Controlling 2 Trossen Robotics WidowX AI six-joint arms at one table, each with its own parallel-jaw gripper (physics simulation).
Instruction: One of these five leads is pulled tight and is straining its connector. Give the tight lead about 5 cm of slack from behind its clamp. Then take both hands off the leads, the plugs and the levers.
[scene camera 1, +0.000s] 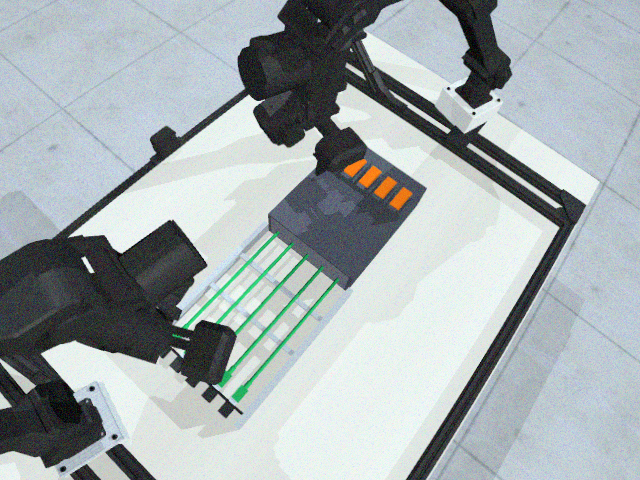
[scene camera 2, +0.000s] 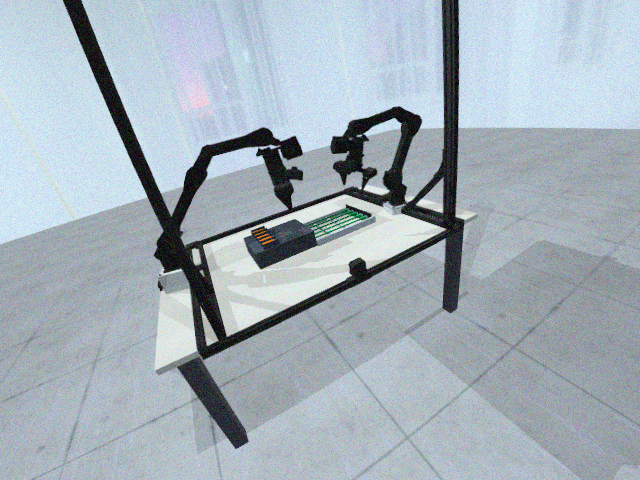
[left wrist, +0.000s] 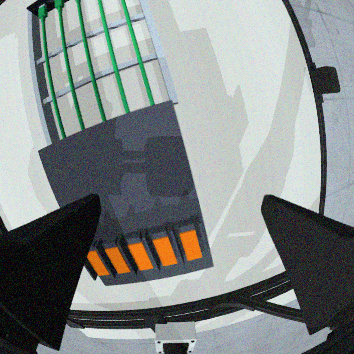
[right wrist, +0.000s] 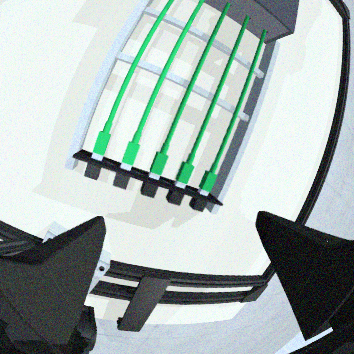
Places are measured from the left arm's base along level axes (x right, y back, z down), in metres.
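Pixels of known places: left gripper, fingertip midpoint: (scene camera 1: 302, 153) (scene camera 2: 290, 206) (left wrist: 184, 203); right gripper, fingertip midpoint: (scene camera 1: 183, 353) (scene camera 2: 353, 187) (right wrist: 182, 222); left arm's base, origin of the base link: (scene camera 1: 473, 94) (scene camera 2: 174, 266) (left wrist: 175, 346); right arm's base, origin of the base link: (scene camera 1: 78, 427) (scene camera 2: 397, 203).
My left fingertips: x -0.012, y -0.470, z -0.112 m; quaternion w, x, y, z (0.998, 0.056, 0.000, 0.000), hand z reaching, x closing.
Observation:
For each thing: its top centre in the pictures, then the offset to it from my left fingertips. "pt": a spot on its surface instead. Level surfaces: height alone.
- dark grey clamp block, middle of its top: (left wrist: 123, 225) (scene camera 1: 352, 194) (scene camera 2: 275, 229) dy +0.075, dx -0.060, dz +0.100 m
- white table, its level: dz +0.188 m
- small black block, surface spot: (left wrist: 327, 80) (scene camera 2: 354, 262) pt dy -0.142, dx +0.253, dz +0.142 m
Five green leads (scene camera 1: 287, 338) (left wrist: 90, 65) (right wrist: 211, 42) run side by side from a dark grey clamp block (scene camera 1: 361, 242) (scene camera 2: 289, 251) (left wrist: 135, 205) to green plugs (scene camera 1: 239, 393) (right wrist: 159, 164) at a black strip. I cannot tell which lead is tight. Orange levers (scene camera 1: 384, 187) (scene camera 2: 263, 236) (left wrist: 140, 256) sit at the block's far end from the leads. My left gripper (left wrist: 184, 203) is open and empty, above the block near the levers. My right gripper (scene camera 2: 354, 186) (right wrist: 182, 222) is open and empty, above the plug end; in scene camera 1 it hides some plugs.
A pale tray frame (scene camera 1: 320, 322) (right wrist: 92, 112) with two crossbars (right wrist: 175, 79) lies under the leads. Black rails (scene camera 1: 516, 330) (scene camera 2: 289, 328) border the white table (scene camera 1: 351, 413). A small black block (scene camera 2: 357, 267) (left wrist: 327, 80) sits on one rail. Black posts (scene camera 2: 450, 103) rise from the frame.

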